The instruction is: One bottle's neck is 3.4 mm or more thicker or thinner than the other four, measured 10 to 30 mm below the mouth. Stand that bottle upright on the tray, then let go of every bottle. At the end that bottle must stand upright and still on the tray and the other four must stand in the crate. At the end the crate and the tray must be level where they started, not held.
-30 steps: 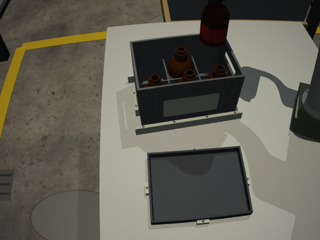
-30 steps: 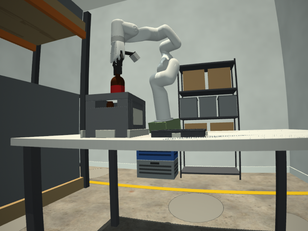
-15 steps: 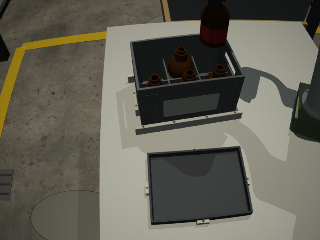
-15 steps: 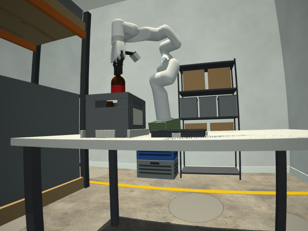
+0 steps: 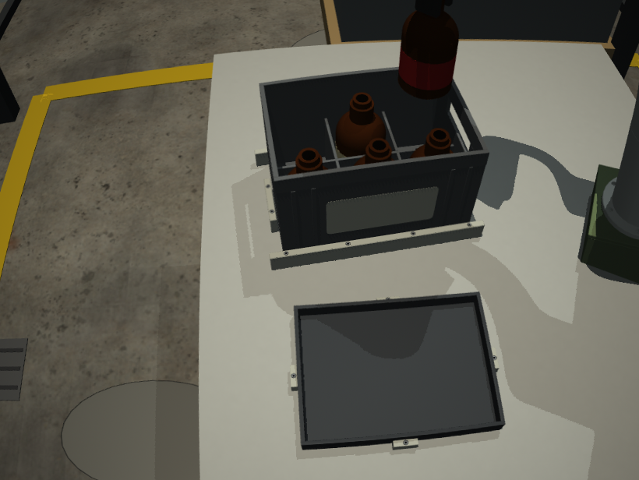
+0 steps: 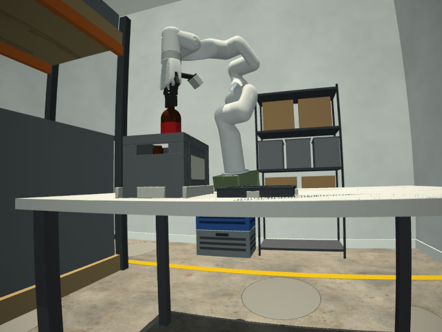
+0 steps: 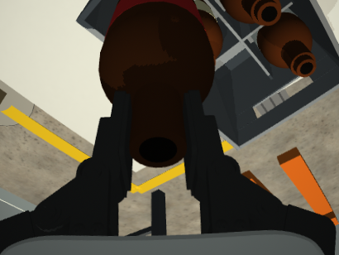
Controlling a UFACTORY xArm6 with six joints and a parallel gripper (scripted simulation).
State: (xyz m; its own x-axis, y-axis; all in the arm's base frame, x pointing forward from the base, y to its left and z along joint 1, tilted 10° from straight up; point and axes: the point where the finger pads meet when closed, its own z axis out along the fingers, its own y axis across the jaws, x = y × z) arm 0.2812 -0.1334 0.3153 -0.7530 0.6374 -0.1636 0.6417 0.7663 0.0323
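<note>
Right now the glass bottle is 7 cm below my hand. Round my hand: dark tray (8 cm ahead, 33 cm to the left, 32 cm below); dark crate (8 cm ahead, 4 cm to the left, 25 cm below).
</note>
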